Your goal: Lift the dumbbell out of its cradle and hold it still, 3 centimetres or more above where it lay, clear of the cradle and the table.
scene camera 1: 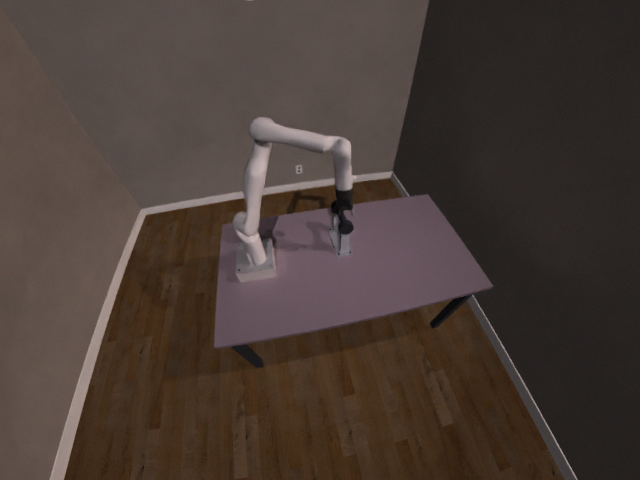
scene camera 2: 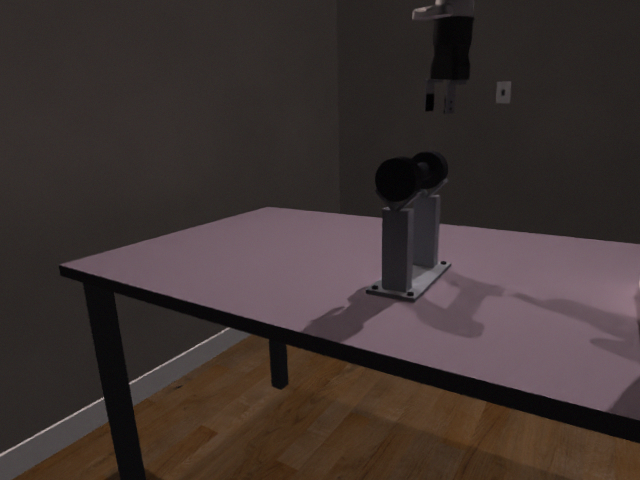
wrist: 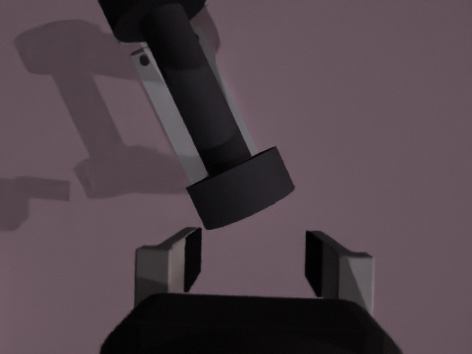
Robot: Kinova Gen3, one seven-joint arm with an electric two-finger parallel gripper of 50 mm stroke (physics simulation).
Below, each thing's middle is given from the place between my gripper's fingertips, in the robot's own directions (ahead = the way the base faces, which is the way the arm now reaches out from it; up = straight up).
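Black dumbbell [scene camera 2: 396,179]: my hand 120 mm above it, 100 mm to the right of it, 30 mm short of it. Grey cradle [scene camera 2: 410,236]: 240 mm below my hand, 100 mm to the left, 30 mm ahead.
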